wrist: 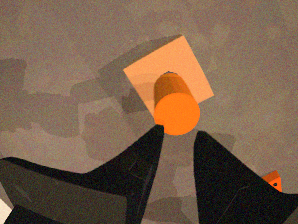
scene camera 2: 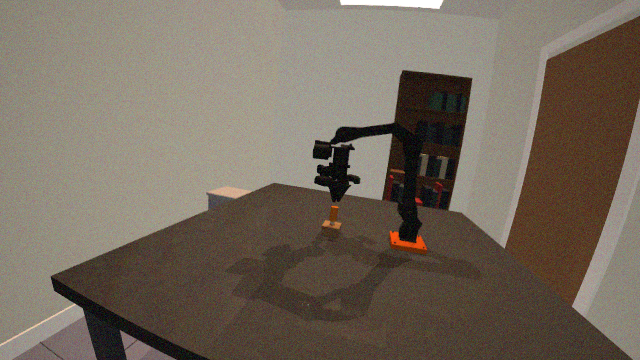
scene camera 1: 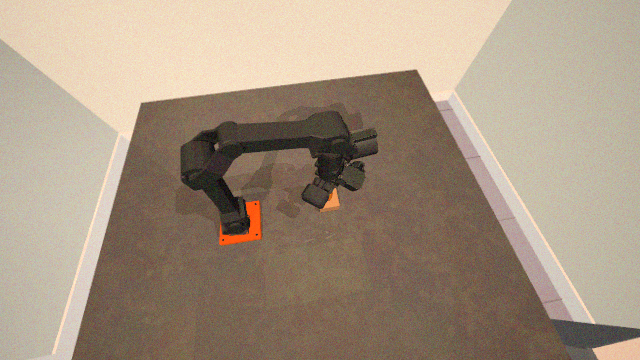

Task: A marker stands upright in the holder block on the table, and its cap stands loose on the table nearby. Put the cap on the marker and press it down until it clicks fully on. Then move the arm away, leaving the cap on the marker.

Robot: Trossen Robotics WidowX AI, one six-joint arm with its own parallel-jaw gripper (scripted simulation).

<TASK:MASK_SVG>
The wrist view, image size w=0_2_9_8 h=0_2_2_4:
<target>my gripper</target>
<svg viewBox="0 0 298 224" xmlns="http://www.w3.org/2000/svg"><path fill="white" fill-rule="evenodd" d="M197 131L193 144L194 181L196 181L194 186L196 186L198 220L200 220L198 224L298 224L297 193L287 194L279 192L270 183L267 184L267 181L261 179L261 176L255 175L255 172L241 163L241 160L238 160L233 153L227 151L216 139L209 136L208 132ZM164 125L156 125L146 135L142 135L140 139L134 141L120 155L113 157L108 163L102 164L88 173L61 171L61 169L43 167L43 165L29 163L25 159L16 159L16 157L0 159L0 183L3 185L12 205L15 206L4 224L141 224L146 205L148 205L154 175L156 175L158 160L160 160L162 139L164 139Z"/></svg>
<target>orange cap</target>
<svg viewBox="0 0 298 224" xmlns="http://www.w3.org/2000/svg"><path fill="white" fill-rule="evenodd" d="M164 73L164 75L161 75L154 81L154 120L156 120L157 125L164 125L164 132L170 133L170 135L181 135L181 133L189 132L190 129L196 127L198 117L200 117L200 109L198 109L197 101L194 99L185 80L180 75L177 75L177 73Z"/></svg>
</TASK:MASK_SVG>
